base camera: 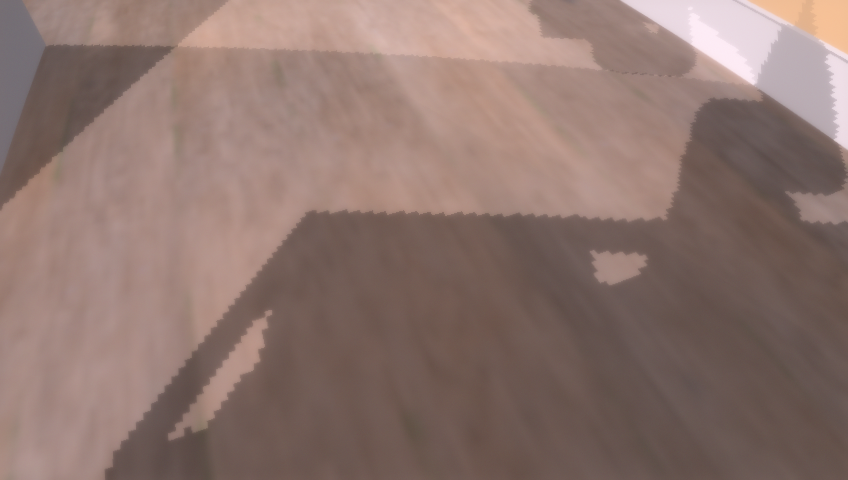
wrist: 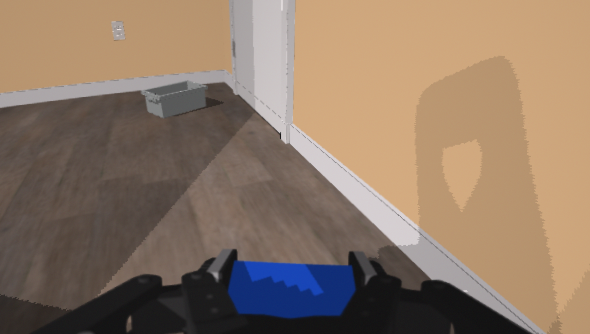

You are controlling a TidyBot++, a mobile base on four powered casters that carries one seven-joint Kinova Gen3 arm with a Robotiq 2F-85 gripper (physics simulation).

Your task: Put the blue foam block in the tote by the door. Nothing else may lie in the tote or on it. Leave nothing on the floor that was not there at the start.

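Frame: origin at the arm's base, x ahead, y left, z up, level; millimetres.
Seen in the pictures: gripper, between the fingertips: [wrist: 292, 268].
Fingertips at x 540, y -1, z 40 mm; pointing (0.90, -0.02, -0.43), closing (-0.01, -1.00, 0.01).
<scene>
Offsets run from my fingertips to a thing's middle. "pt": to the spot under its first point. Level surfaces: height alone.
The blue foam block {pt dx -24, dy +0, dz +10 mm} [wrist: 292, 292] is between the fingertips at the bottom of the wrist view. My gripper [wrist: 292, 268] is shut on it, one finger at each side. A grey tote {dx +1617, dy +650, dz -376 mm} [wrist: 181, 101] stands on the floor at the upper left of the wrist view, well beyond the gripper, near the corner by the white door [wrist: 267, 60]. Its top is open; part of its inner wall shows, but its bottom is hidden by the near wall. The tote, the block and the gripper do not show in the base camera view.
An orange wall [wrist: 360, 90] with a white baseboard [wrist: 360, 187] [base camera: 728, 44] runs along the right. Another wall with an outlet [wrist: 118, 30] stands behind the tote. Shadows of the robot fall on the wooden floor {dz -437 mm} [base camera: 386, 136] [wrist: 150, 165]. A grey surface [base camera: 14, 71] stands at the base view's upper left edge.
</scene>
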